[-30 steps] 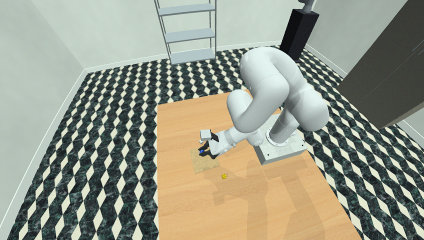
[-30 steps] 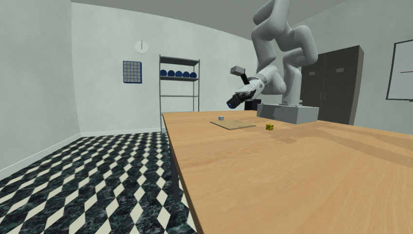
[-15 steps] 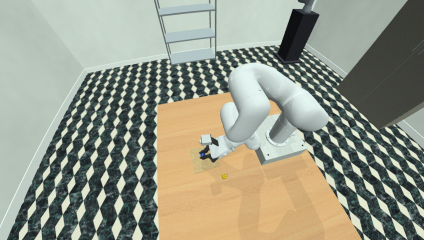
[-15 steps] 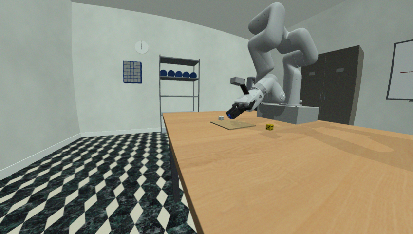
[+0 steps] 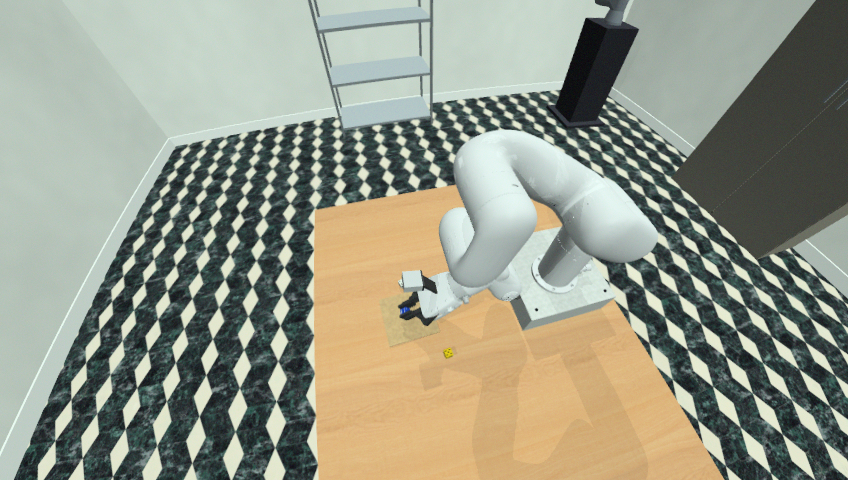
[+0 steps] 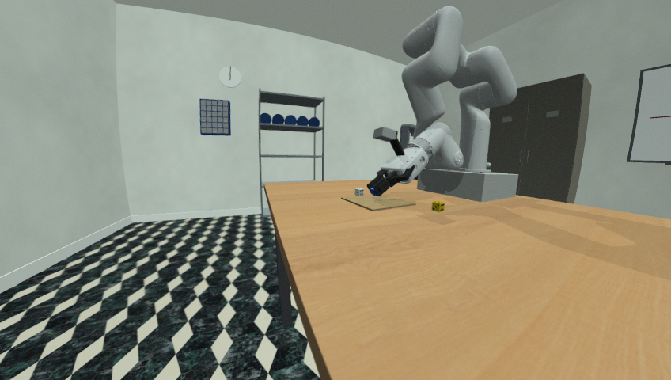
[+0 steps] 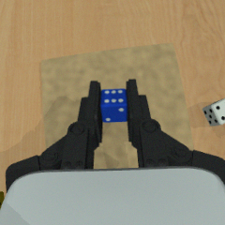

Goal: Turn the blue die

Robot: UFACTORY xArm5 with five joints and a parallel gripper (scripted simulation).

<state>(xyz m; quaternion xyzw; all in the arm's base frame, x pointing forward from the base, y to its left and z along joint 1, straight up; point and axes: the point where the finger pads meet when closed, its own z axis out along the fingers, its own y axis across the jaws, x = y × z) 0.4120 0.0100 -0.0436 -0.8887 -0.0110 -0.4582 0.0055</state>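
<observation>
The blue die is 1 cm ahead of my hand and 1 cm below it. The rest, counted from my hand: tan mat (4 cm below); yellow die (9 cm behind, 12 cm to the left, 3 cm below); white die (10 cm to the right, 3 cm below).
</observation>
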